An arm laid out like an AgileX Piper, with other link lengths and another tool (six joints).
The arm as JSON. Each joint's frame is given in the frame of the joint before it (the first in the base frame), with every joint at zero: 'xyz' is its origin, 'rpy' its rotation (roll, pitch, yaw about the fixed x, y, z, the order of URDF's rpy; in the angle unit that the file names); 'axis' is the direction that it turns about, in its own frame. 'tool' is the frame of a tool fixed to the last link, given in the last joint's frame.
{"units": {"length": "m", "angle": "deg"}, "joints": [
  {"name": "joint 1", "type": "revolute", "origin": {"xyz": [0.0, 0.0, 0.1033], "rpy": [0.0, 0.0, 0.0]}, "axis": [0.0, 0.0, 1.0]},
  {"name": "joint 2", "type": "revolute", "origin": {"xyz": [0.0, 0.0, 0.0], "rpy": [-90.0, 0.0, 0.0]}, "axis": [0.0, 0.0, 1.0]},
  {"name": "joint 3", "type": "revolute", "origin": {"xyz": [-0.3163, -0.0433, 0.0], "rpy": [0.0, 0.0, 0.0]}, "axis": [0.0, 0.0, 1.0]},
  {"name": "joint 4", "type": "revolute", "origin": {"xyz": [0.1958, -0.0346, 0.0], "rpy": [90.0, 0.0, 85.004]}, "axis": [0.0, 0.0, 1.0]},
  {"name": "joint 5", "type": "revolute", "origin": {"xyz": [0.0, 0.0, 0.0], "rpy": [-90.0, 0.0, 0.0]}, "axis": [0.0, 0.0, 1.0]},
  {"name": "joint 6", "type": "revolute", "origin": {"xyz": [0.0, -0.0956, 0.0], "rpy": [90.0, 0.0, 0.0]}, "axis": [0.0, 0.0, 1.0]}
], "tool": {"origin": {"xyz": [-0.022, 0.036, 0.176], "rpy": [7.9, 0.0, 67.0]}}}
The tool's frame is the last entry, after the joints.
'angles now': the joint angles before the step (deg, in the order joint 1, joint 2, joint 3, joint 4, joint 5, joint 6). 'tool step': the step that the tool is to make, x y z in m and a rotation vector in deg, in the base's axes. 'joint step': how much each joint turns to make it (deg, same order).
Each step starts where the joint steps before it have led.
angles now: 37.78, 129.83, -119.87, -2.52, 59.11, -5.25
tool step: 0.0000, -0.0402, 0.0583, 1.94, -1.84, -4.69
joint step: -3.14, -8.85, 3.69, -0.26, 2.60, 1.62
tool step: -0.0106, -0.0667, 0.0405, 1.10, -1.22, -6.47
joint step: -5.44, -11.47, 11.09, -0.32, -1.18, 1.25
